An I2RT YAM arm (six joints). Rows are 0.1 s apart.
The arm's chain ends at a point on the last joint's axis. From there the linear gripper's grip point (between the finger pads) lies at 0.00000 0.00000 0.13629 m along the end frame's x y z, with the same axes.
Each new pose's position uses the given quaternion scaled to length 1; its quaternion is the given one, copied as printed.
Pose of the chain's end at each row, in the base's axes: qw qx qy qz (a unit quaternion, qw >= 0); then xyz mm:
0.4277 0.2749 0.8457 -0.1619 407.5 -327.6 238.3
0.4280 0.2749 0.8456 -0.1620 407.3 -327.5 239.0
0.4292 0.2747 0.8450 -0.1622 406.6 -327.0 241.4
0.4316 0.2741 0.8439 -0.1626 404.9 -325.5 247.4
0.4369 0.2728 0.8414 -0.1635 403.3 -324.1 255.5
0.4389 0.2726 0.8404 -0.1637 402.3 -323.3 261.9
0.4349 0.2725 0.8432 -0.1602 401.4 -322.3 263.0
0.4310 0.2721 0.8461 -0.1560 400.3 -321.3 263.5
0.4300 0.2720 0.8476 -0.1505 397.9 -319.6 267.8
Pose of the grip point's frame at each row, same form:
0.4277 0.2749 0.8457 -0.1619 494.0 -397.0 159.0
0.4280 0.2749 0.8456 -0.1620 493.8 -396.9 159.8
0.4292 0.2747 0.8450 -0.1622 493.3 -396.5 162.5
0.4316 0.2741 0.8439 -0.1626 492.0 -395.1 169.1
0.4369 0.2728 0.8414 -0.1635 491.3 -394.1 178.5
0.4389 0.2726 0.8404 -0.1637 490.7 -393.4 185.4
0.4349 0.2725 0.8432 -0.1602 489.5 -391.4 185.3
0.4310 0.2721 0.8461 -0.1560 488.1 -389.2 184.5
0.4300 0.2720 0.8476 -0.1505 486.1 -386.3 188.1

